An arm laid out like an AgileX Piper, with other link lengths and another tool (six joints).
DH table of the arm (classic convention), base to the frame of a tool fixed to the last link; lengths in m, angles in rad. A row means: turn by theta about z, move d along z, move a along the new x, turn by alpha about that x. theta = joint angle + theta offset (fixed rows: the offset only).
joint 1: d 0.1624  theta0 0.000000  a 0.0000  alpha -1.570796
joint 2: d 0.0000  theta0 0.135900  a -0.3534  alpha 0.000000
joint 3: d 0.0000  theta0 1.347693  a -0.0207  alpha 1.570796
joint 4: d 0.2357  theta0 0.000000  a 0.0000  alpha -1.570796
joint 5: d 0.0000  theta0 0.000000  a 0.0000  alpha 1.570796
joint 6: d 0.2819  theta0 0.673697  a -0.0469  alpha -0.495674
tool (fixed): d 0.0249  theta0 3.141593  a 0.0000  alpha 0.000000
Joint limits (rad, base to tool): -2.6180..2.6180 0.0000..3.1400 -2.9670..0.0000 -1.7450..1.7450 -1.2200..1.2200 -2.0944..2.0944
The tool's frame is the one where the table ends.
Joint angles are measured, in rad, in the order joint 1, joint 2, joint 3, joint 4, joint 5, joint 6. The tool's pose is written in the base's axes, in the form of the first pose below.
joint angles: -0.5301 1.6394 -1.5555 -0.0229 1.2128 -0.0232
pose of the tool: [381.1 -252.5 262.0 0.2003 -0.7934 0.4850 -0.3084]
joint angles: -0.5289 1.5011 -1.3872 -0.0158 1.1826 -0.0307
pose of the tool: [341.4 -226.0 261.4 0.2037 -0.7948 0.4819 -0.3075]
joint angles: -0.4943 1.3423 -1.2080 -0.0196 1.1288 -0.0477
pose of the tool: [307.9 -191.9 261.1 0.2074 -0.8057 0.4549 -0.3177]
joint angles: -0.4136 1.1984 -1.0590 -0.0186 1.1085 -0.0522
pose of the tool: [280.5 -147.5 254.0 0.2208 -0.8229 0.4177 -0.3155]
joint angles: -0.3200 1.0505 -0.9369 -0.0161 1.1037 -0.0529
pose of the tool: [253.2 -106.8 249.2 0.2379 -0.8380 0.3738 -0.3187]
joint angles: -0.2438 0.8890 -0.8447 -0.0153 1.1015 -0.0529
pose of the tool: [227.0 -78.6 252.8 0.2545 -0.8423 0.3301 -0.3416]
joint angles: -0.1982 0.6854 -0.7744 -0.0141 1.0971 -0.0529
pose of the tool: [199.1 -61.6 268.4 0.2716 -0.8284 0.2879 -0.3964]
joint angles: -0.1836 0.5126 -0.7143 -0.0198 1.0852 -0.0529
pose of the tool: [175.7 -55.6 277.6 0.2792 -0.8086 0.2595 -0.4481]
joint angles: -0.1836 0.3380 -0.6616 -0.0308 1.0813 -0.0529
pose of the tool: [151.8 -53.9 283.9 0.2802 -0.7839 0.2361 -0.5013]
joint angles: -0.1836 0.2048 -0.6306 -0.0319 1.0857 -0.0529
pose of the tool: [134.5 -50.9 288.0 0.2837 -0.7615 0.2179 -0.5406]
